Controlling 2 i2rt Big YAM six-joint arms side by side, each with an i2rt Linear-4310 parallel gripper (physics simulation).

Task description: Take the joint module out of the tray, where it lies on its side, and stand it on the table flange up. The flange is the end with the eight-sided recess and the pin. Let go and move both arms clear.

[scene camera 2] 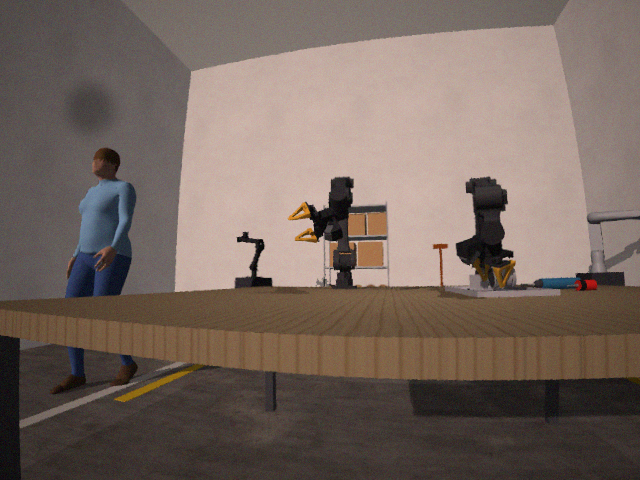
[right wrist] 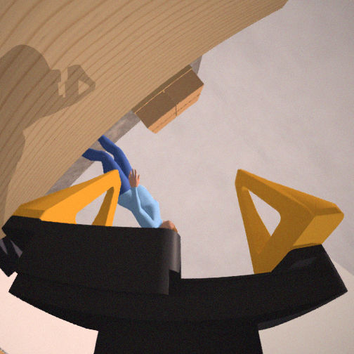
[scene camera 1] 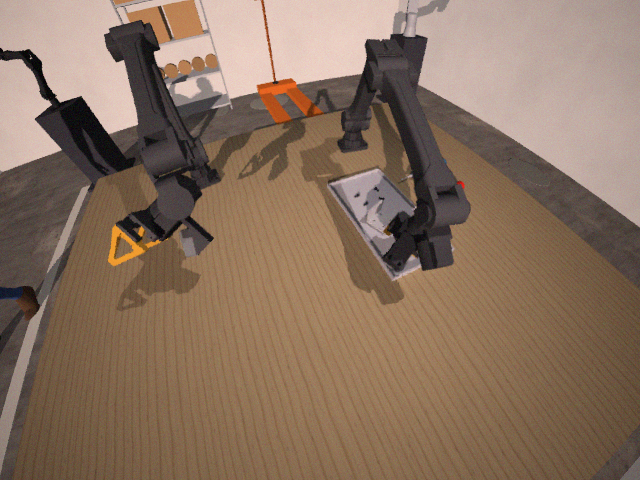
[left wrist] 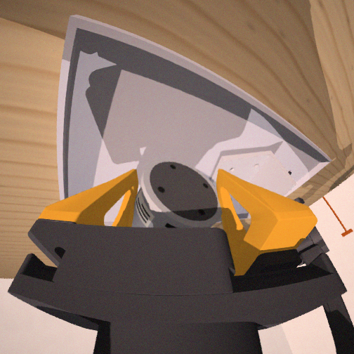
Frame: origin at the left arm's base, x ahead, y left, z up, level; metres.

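Where they show: left gripper, fingertip midpoint: [scene camera 2: 493, 283]; right gripper, fingertip midpoint: [scene camera 2: 291, 229] [scene camera 1: 124, 256]; left arm's base, origin of the base link: [scene camera 1: 352, 146]; right arm's base, origin of the base link: [scene camera 2: 344, 288] [scene camera 1: 205, 181].
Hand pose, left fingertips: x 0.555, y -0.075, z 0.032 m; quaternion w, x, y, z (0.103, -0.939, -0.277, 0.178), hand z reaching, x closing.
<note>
Things, the pixels of their top centre, and the offset from my left fingertips. "*": a spot on its surface instead.
- joint module, surface spot: [scene camera 2: 510, 277] * dx +0.026, dy +0.041, dz +0.018 m
- light grey tray, middle of its top: [scene camera 1: 385, 212] [scene camera 2: 491, 287] dx -0.127, dy +0.020, dz -0.016 m
- red tool, surface spot: [scene camera 2: 558, 282] * dx -0.265, dy +0.284, dz -0.007 m
The joint module [left wrist: 182, 192] [scene camera 2: 510, 277] is a grey, round-bodied part. In the left wrist view its dark round end face, with several small holes, shows between the fingers; the rest is hidden below them. My left gripper [left wrist: 176, 175] [scene camera 2: 492, 284] is shut on the module, with a finger on each side of the body. It is low over the light grey tray [scene camera 1: 379, 180] [scene camera 2: 542, 292] [left wrist: 165, 110]. Whether the module touches the tray floor cannot be told. My right gripper [right wrist: 177, 175] [scene camera 2: 292, 228] is open and empty, raised above the table at the picture's left in scene camera 1.
A pale plate-like part [scene camera 1: 376, 215] [left wrist: 257, 172] and several small dark pieces [scene camera 1: 376, 190] lie in the tray. A blue and red tool [scene camera 2: 558, 282] lies beyond the tray, partly behind the left arm in scene camera 1. A person [scene camera 2: 105, 217] stands beyond the table.
</note>
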